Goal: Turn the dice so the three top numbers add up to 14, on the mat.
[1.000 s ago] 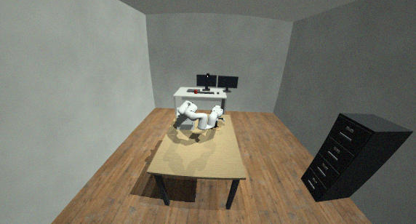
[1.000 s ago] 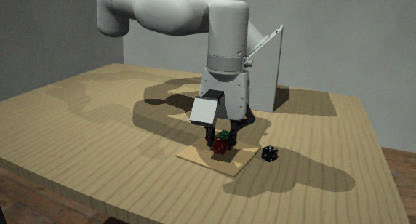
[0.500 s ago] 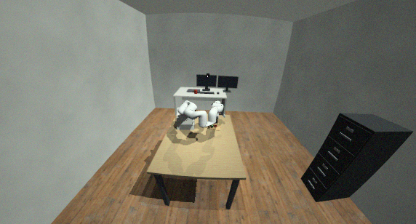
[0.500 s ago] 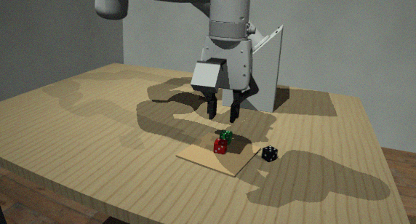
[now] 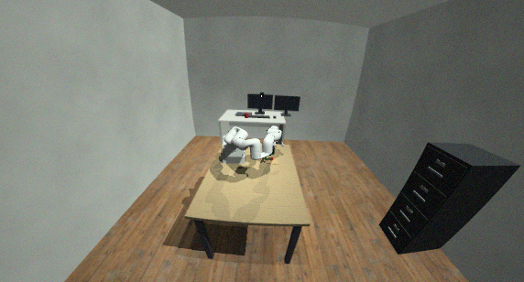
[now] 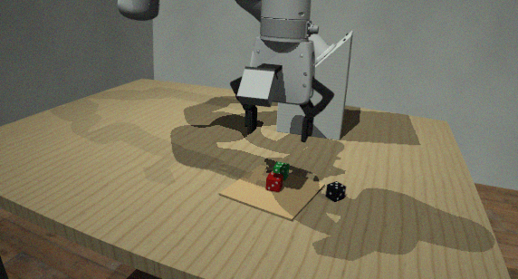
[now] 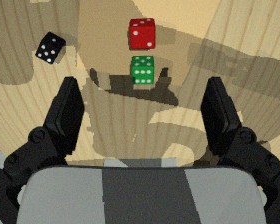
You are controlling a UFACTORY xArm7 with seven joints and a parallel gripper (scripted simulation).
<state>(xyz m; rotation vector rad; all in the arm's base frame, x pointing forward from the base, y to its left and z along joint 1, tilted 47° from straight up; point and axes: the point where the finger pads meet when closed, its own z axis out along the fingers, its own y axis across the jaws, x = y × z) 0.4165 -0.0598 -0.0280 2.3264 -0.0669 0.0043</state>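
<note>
Right now the black die is 110 mm to the left of my hand, 100 mm below it and 10 mm behind it. From my hand the other things lie so: red die: 100 mm below; green die: 100 mm below, 50 mm behind; tan mat: 110 mm below.
</note>
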